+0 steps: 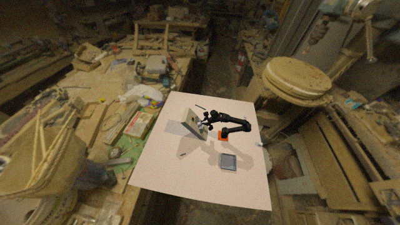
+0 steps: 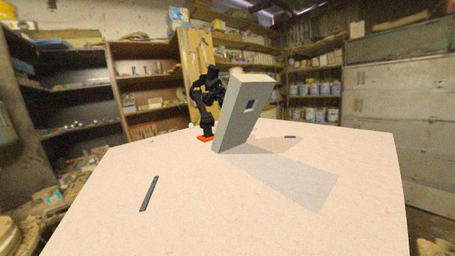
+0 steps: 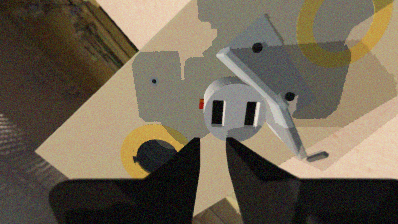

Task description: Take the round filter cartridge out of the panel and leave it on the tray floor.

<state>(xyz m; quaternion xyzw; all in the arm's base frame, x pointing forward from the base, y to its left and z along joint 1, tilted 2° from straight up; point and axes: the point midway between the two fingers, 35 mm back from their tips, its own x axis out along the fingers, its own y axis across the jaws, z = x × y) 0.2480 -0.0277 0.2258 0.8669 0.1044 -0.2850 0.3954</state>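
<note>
Now: gripper tip 10 mm short of the round filter cartridge and 30 mm above it. From my gripper tip the other things lie so: service panel: 50 mm ahead, 50 mm below; grey tray: 310 mm behind, 310 mm to the left, 210 mm below.
</note>
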